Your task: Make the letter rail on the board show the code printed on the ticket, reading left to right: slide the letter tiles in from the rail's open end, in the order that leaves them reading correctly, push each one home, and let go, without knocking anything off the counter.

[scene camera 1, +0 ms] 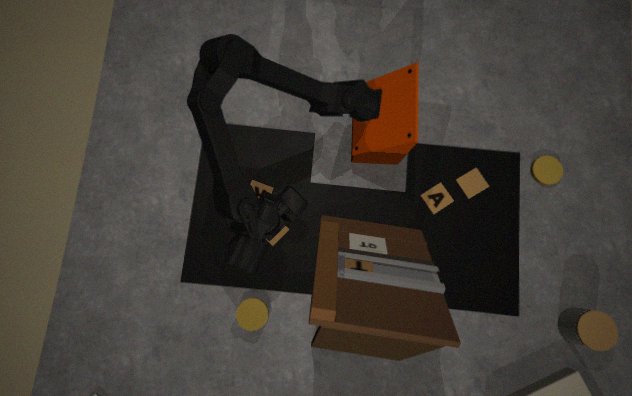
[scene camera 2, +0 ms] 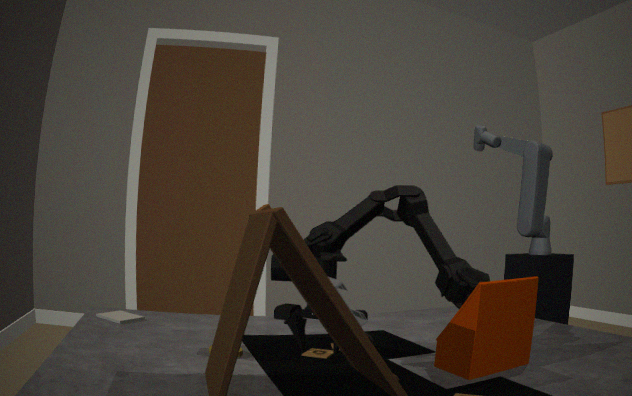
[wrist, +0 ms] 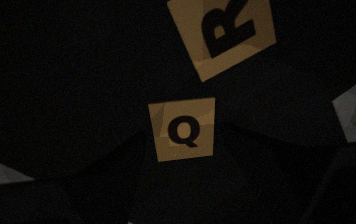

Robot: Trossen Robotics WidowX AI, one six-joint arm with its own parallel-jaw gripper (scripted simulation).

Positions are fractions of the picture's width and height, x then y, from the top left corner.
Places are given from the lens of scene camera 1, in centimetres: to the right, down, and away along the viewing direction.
sloped wooden board (scene camera 1: 0.63, 0.79): 14, 19, 70
black mat (scene camera 1: 0.75, 0.61): 37, 10, 97
The marked spots on the sloped wooden board and the black mat are 37 cm apart.
